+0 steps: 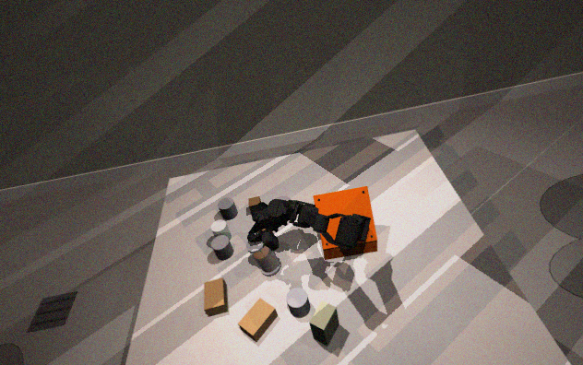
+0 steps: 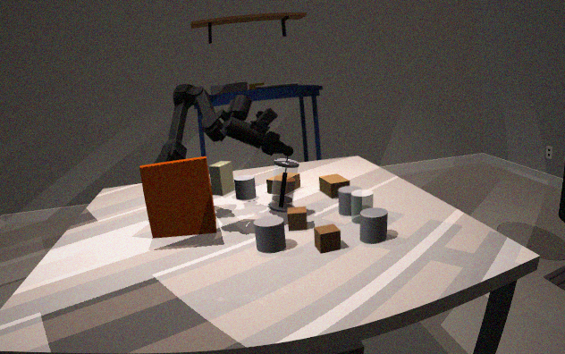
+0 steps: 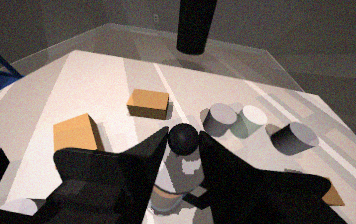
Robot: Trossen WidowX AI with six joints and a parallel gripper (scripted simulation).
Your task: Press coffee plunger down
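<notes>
The coffee press is 90 mm below my gripper tip, 30 mm behind it and 10 mm to the right of it.
</notes>
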